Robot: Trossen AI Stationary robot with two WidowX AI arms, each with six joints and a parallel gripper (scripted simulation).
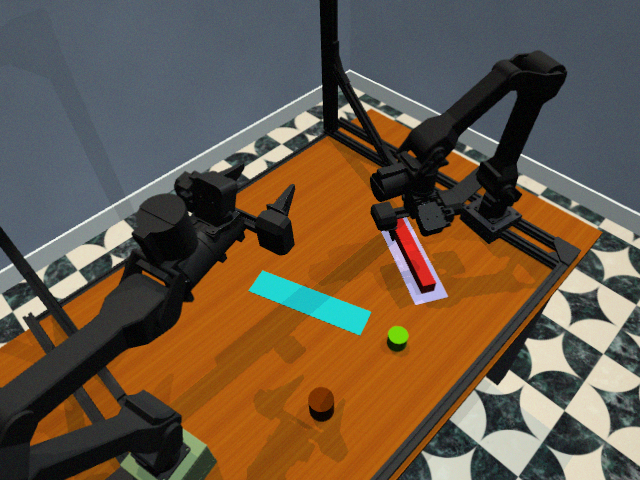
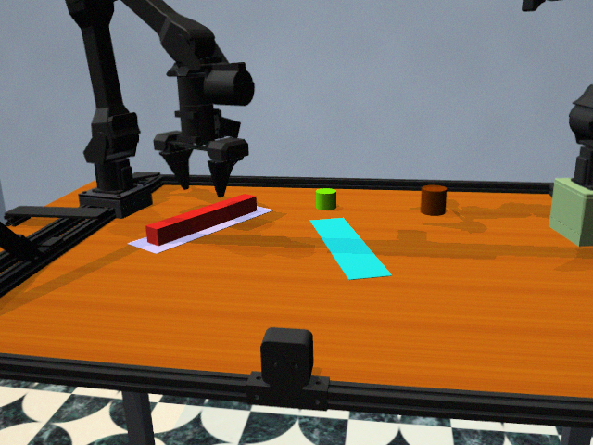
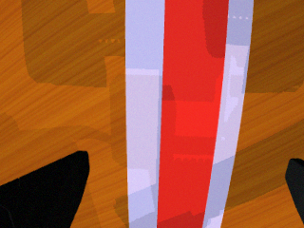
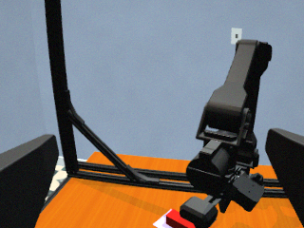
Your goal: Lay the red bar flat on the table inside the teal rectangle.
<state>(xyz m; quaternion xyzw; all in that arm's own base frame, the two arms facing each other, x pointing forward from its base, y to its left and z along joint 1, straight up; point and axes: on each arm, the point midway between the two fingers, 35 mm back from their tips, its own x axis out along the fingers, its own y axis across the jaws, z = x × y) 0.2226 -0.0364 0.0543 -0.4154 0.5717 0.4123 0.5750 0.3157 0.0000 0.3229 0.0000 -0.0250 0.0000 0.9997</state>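
The red bar is 8 cm below my left hand. The rest, counted from my left hand: teal rectangle 5 cm behind, 26 cm to the right, 9 cm below; then lavender rectangle 9 cm below; then green cylinder 14 cm ahead, 19 cm to the right, 8 cm below.
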